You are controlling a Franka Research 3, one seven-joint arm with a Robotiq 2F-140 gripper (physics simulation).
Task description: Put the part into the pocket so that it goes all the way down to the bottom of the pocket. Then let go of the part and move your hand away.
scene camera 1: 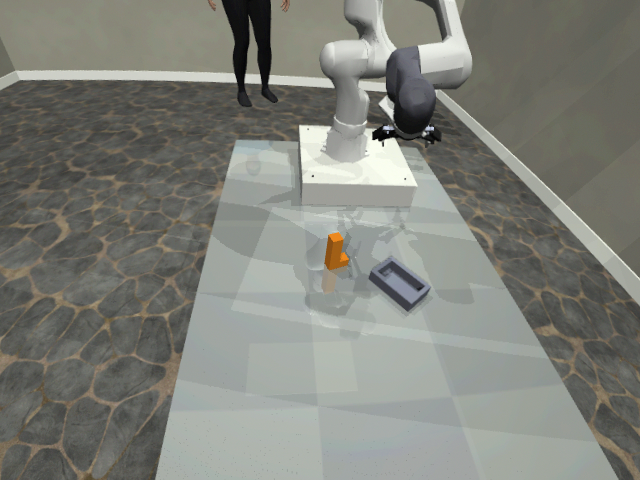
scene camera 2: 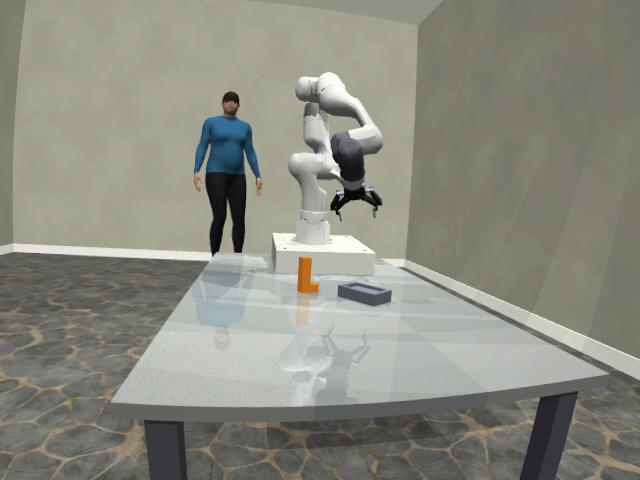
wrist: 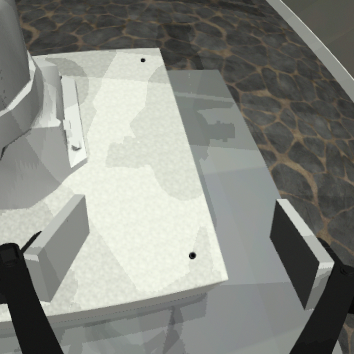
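Observation:
An orange L-shaped part point(scene camera 1: 334, 252) point(scene camera 2: 305, 275) stands upright on the table, its short foot pointing right. A blue-grey block with a pocket point(scene camera 1: 399, 290) point(scene camera 2: 363, 295) lies on the table to the right of the part, turned at an angle, its open pocket facing up. The part and the block are apart. My gripper point(scene camera 1: 406, 142) point(scene camera 2: 357, 215) point(wrist: 179, 216) is open and empty, high above the right side of the robot's base, behind the part and the block. Neither the part nor the block shows in the wrist view.
The white robot base point(scene camera 1: 356, 195) point(scene camera 2: 324, 262) point(wrist: 145, 225) stands at the far end of the glossy table point(scene camera 1: 279, 439) point(scene camera 2: 361, 377) point(wrist: 240, 215). A person point(scene camera 1: 253, 46) point(scene camera 2: 225, 149) stands behind the table, to the left of the arm. A wall runs along the right.

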